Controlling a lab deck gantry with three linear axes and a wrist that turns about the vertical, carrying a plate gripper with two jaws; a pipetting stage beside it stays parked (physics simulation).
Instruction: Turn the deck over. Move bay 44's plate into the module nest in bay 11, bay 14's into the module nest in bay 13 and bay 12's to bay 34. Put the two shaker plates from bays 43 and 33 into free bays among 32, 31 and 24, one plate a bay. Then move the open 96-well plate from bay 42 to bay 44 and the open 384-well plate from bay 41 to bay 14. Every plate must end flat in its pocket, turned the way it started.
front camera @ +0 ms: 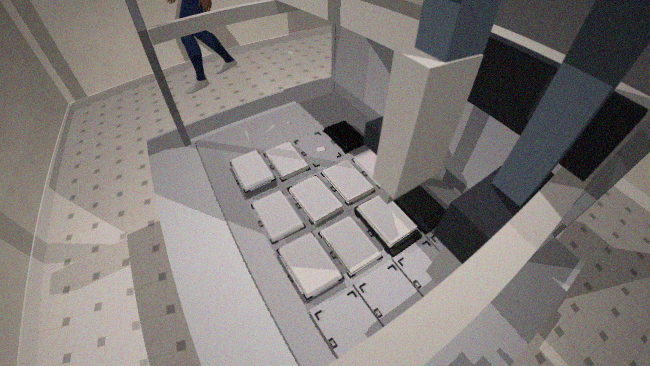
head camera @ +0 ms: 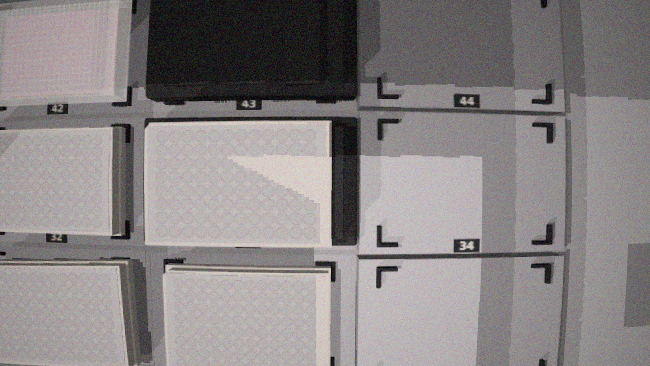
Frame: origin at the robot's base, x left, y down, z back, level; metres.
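Seen in the pictures: gripper, fingertip midpoint: (front camera: 451, 264); robot's base at its link origin: (front camera: 232, 167).
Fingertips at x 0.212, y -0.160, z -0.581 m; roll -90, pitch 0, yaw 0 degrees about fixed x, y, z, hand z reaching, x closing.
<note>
Offsets run from my fingertips to a thing's top centre. "spot": to the spot under its first point.
My gripper's dark body (front camera: 470, 225) is at the right of the deck in the front view; its jaws are hidden there and do not show in the head view. Bay 43 holds a black shaker {dz +0.185, dx +0.153, dy +0.129 m} (front camera: 421, 207) (head camera: 250, 45) with no white plate on it. A white plate {dz +0.189, dx +0.044, dy +0.123 m} (front camera: 387, 222) (head camera: 240, 185) sits on the black base {dz +0.185, dx +0.046, dy +0.129 m} (head camera: 345, 185) in bay 33. Bay 32 holds a white plate {dz +0.353, dx +0.045, dy +0.145 m} (front camera: 349, 181) (head camera: 55, 180). Bay 42 holds a pinkish plate {dz +0.353, dx +0.152, dy +0.145 m} (front camera: 366, 162) (head camera: 55, 55); a black plate {dz +0.517, dx +0.152, dy +0.145 m} (front camera: 344, 135) is in bay 41. White plates stand in bays 11 {dz +0.517, dx -0.169, dy +0.127 m} (front camera: 252, 170), 12 (front camera: 277, 215) and 13 {dz +0.190, dx -0.169, dy +0.127 m} (front camera: 310, 265).
Bays 44 {spot: dz +0.041, dx +0.144, dy +0.145 m} (head camera: 445, 50), 34 (head camera: 425, 200) and 24 {spot: dz +0.055, dx -0.049, dy +0.145 m} (head camera: 425, 310) hold no plate. White plates stand in bays 21 {dz +0.517, dx -0.062, dy +0.145 m} (front camera: 287, 160), 22 (front camera: 315, 199) and 23 {dz +0.189, dx -0.062, dy +0.145 m} (front camera: 352, 245). A small pale piece {dz +0.507, dx +0.053, dy +0.159 m} (front camera: 320, 149) lies in bay 31. A pale column (front camera: 415, 115) stands behind; a frame beam (front camera: 480, 280) crosses in front.
</note>
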